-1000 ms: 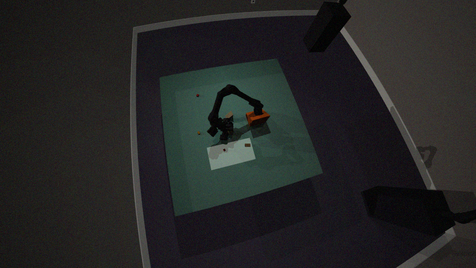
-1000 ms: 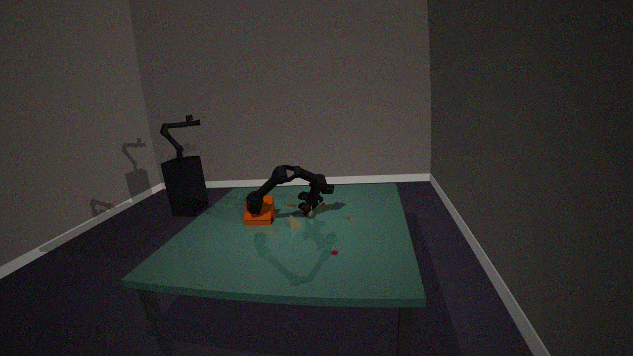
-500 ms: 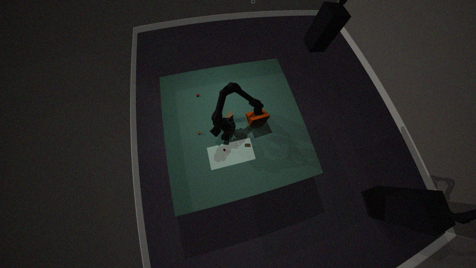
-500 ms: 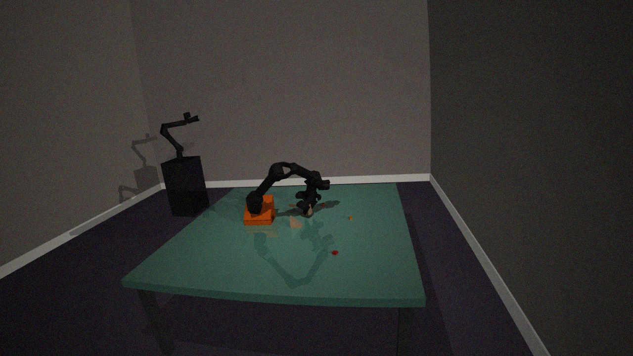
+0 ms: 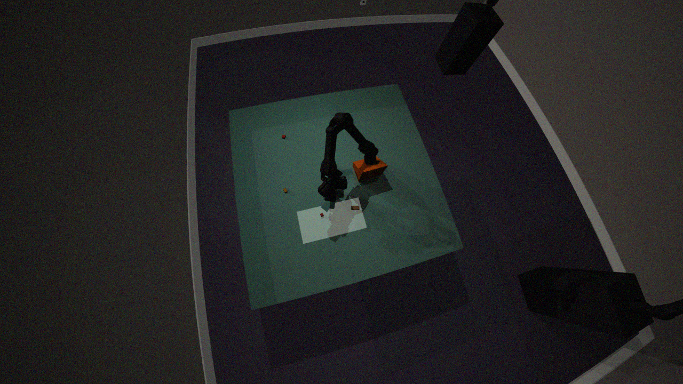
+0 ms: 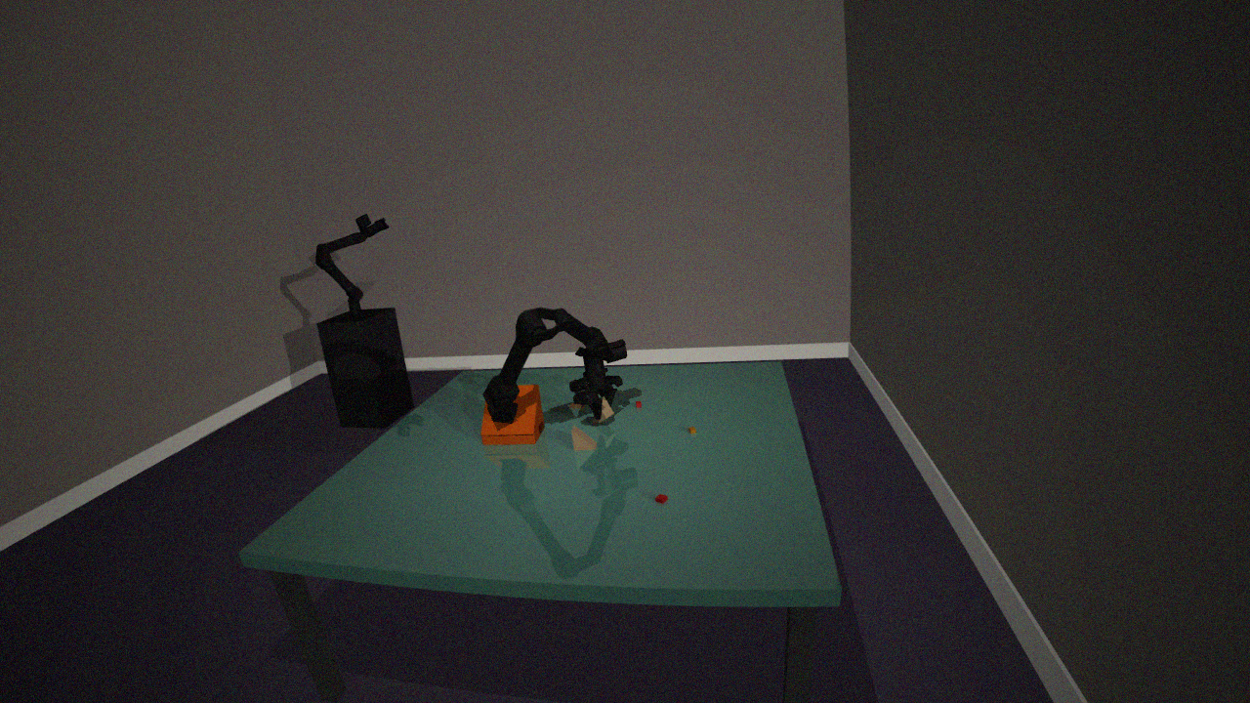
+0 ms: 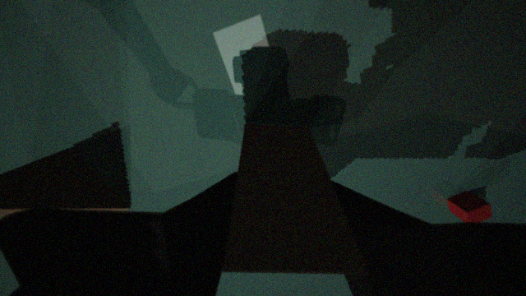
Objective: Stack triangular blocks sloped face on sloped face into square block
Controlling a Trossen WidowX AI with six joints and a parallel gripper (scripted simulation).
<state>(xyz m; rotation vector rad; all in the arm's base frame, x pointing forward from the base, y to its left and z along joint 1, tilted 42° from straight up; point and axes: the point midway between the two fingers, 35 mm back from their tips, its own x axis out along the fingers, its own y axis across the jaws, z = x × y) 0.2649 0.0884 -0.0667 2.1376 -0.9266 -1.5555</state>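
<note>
My gripper tip is now 140 mm to the right of the small brown block, 130 mm past it and 20 mm above it. From my gripper tip the other things lie so: red cube 140 mm to the left, 80 mm ahead, 20 mm below.
</note>
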